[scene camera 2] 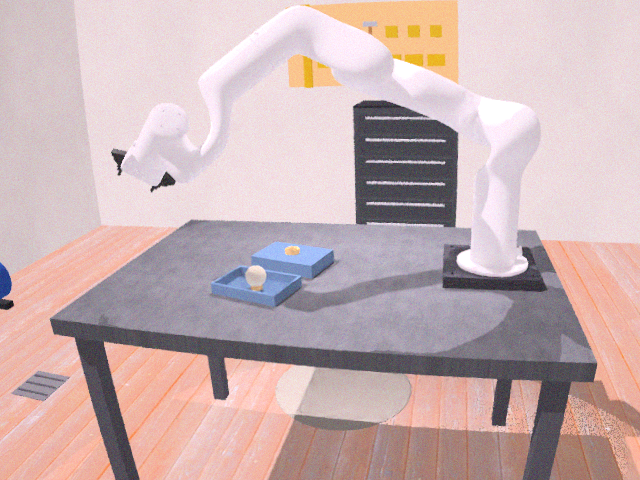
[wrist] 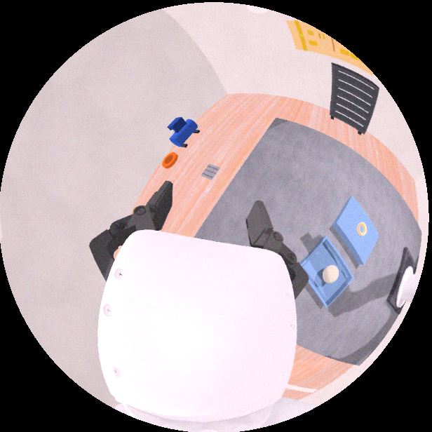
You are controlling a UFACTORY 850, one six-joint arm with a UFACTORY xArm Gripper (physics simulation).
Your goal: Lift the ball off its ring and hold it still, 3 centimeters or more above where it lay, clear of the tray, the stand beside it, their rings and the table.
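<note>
A cream ball (scene camera 2: 255, 276) (wrist: 330, 274) rests on a small yellow ring (scene camera 2: 256, 288) inside the blue tray (scene camera 2: 242, 297) (wrist: 340, 292). The blue stand (scene camera 2: 289, 265) (wrist: 348, 215), a flat block, is beside the tray and bears another yellow ring (scene camera 2: 292, 250) (wrist: 366, 229) on its top. My gripper (scene camera 2: 136, 181) (wrist: 212, 201) is wide open and empty. It is high above the table's far-left side in the scene view, well away from the ball. In the wrist view the ball hides the ring beneath it.
The grey table (scene camera 2: 387, 320) (wrist: 240, 200) bears the tray, the stand and the arm's black base (scene camera 2: 454, 281) (wrist: 394, 300). A dark drawer cabinet (scene camera 2: 405, 173) (wrist: 354, 97) is behind the table. A blue machine (wrist: 183, 132) and an orange ring-shaped object (wrist: 166, 163) are beyond the table.
</note>
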